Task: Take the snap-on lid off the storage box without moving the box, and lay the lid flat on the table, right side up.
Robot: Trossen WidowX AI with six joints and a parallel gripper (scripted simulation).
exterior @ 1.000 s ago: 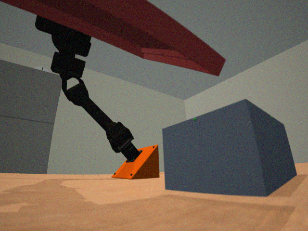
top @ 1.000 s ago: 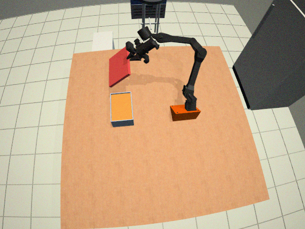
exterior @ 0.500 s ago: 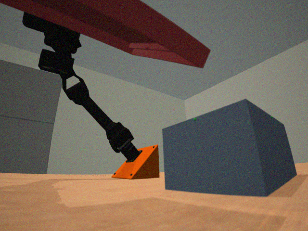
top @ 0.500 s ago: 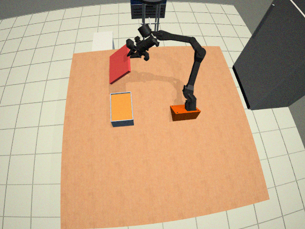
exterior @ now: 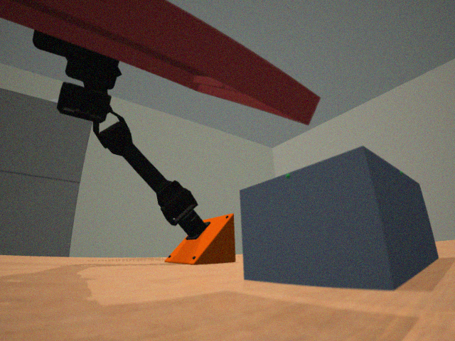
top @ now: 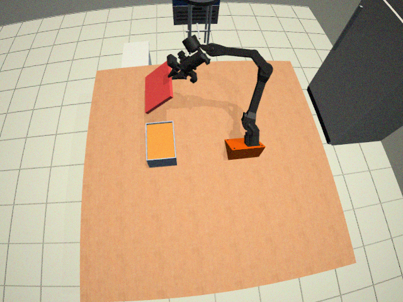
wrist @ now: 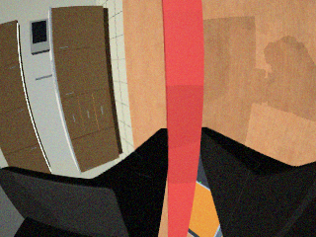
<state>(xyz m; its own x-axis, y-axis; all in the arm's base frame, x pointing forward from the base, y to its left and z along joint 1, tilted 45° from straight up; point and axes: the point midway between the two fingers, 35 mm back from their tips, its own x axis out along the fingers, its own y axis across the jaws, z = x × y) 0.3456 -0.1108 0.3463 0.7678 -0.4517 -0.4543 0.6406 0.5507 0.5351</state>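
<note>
My gripper tip is 60 mm short of the red lid and 50 mm above it. Also, from my gripper tip: blue storage box (60 mm ahead, 270 mm to the left, 170 mm below).
</note>
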